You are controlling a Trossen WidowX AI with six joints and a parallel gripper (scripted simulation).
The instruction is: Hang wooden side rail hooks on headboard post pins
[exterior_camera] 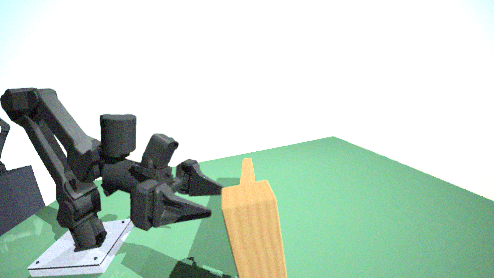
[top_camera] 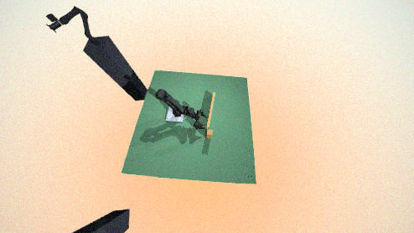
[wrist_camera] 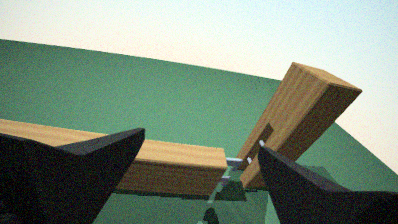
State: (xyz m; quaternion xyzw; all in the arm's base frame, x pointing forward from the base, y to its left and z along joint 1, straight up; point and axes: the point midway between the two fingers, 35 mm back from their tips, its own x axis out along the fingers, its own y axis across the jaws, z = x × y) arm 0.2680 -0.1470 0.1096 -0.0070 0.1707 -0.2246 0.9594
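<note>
Right now my gripper tip is 13 cm to the left of the wooden headboard post, 3 cm above it and 1 cm short of it.
</note>
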